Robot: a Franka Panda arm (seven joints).
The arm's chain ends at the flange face. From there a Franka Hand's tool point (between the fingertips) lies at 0.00 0.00 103.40 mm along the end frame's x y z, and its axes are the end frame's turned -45 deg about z.
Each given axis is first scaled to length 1.
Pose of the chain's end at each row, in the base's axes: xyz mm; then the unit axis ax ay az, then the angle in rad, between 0 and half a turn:
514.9 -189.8 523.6 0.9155 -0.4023 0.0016 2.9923
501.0 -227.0 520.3 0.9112 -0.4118 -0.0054 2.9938
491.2 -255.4 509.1 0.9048 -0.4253 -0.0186 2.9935
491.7 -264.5 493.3 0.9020 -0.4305 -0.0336 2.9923
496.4 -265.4 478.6 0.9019 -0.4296 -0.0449 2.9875
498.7 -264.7 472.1 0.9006 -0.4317 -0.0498 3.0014
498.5 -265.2 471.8 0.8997 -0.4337 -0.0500 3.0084
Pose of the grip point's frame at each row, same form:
509.0 -204.0 421.4 0.9994 -0.0213 -0.0271 3.0025
493.7 -240.4 418.0 0.9989 -0.0317 -0.0333 3.0092
481.2 -267.6 406.9 0.9979 -0.0466 -0.0455 3.0190
478.8 -275.4 391.3 0.9968 -0.0525 -0.0596 3.0294
481.3 -275.7 376.8 0.9961 -0.0517 -0.0709 3.0336
483.2 -273.3 370.2 0.9959 -0.0541 -0.0728 3.0502
483.3 -273.1 369.8 0.9958 -0.0563 -0.0716 3.0568

